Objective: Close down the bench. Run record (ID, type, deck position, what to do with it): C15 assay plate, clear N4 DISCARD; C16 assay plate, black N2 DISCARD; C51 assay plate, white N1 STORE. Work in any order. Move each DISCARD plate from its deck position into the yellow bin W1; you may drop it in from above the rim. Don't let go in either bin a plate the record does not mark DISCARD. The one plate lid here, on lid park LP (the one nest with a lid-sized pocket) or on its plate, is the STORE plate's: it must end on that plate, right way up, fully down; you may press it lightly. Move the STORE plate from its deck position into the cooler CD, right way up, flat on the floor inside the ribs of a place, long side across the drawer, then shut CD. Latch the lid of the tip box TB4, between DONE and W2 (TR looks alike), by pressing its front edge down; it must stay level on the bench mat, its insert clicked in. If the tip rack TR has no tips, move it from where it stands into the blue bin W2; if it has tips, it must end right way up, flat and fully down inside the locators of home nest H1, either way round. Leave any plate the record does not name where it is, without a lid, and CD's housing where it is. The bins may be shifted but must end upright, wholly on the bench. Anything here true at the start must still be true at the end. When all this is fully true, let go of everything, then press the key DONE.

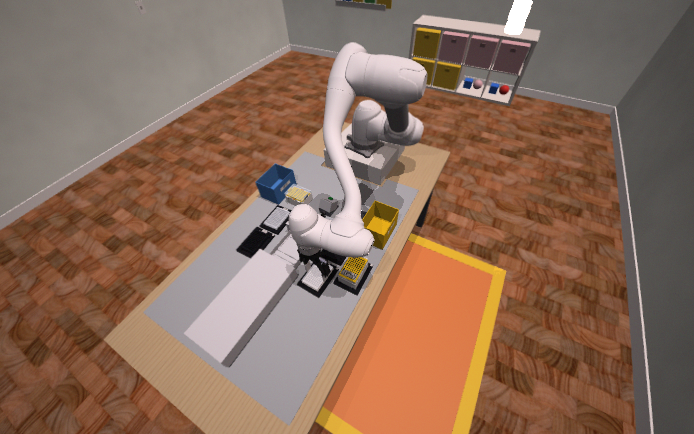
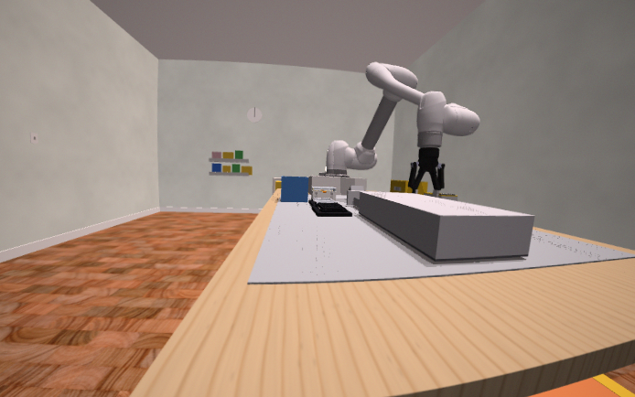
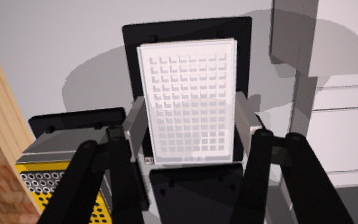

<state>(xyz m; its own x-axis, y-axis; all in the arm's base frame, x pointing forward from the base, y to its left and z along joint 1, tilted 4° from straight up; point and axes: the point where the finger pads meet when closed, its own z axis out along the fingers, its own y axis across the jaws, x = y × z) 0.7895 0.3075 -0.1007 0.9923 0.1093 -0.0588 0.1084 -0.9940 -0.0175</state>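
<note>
Now: hand 20 mm above the plate lid. From my hand the other things lie so: yellow tip rack: 120 mm to the left, 110 mm behind; then white plate: 40 mm below; then black nest N3: 180 mm behind, 50 mm below, 30 mm to the right.
</note>
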